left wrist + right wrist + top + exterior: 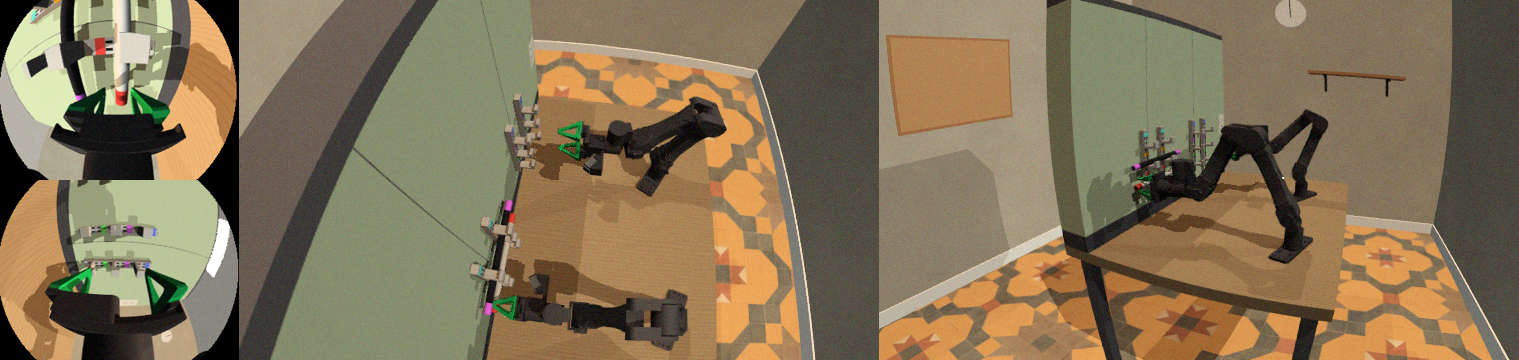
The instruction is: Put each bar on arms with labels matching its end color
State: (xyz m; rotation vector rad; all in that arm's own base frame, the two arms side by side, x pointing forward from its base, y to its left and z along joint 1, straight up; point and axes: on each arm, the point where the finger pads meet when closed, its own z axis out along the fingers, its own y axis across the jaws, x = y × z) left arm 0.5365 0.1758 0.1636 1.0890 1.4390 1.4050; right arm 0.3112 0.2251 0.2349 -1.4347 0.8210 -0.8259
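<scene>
The bar lies 13 cm to the right of my left hand, 7 cm above it and 1 cm behind it. From my left hand the other things lie so: green wall panel: 32 cm to the right, 26 cm above, 6 cm ahead.
</scene>
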